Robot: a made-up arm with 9 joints. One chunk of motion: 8 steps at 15 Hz.
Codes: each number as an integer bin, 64 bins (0 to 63) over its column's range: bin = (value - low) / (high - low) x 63, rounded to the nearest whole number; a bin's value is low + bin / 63 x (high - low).
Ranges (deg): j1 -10..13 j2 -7..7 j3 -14..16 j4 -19..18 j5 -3..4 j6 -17..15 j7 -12..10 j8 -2..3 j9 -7..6
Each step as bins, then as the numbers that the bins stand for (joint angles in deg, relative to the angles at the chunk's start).
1 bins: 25 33 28 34 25 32 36 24 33
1 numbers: -0.87 0.33 -0.67 0.97 -0.22 -0.75 0.57 -0.10 -0.19
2 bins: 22 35 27 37 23 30 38 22 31
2 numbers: -1.97 0.78 -1.14 2.73 -0.44 -1.76 1.27 -0.25 -0.60
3 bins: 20 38 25 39 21 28 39 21 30
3 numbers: -2.70 1.44 -2.10 3.90 -0.67 -2.78 1.62 -0.33 -0.81
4 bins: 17 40 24 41 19 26 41 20 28
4 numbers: -3.79 1.89 -2.57 5.08 -0.89 -3.79 2.32 -0.41 -1.22
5 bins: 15 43 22 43 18 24 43 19 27
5 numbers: -4.52 2.56 -3.52 6.25 -1.00 -4.81 3.02 -0.49 -1.43
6 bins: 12 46 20 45 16 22 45 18 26
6 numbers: -5.62 3.22 -4.48 7.43 -1.22 -5.83 3.71 -0.57 -1.63
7 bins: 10 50 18 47 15 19 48 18 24
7 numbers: -6.35 4.11 -5.43 8.60 -1.33 -7.35 4.76 -0.57 -2.05
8 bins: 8 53 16 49 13 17 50 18 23
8 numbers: -7.08 4.78 -6.38 9.78 -1.56 -8.37 5.46 -0.57 -2.25
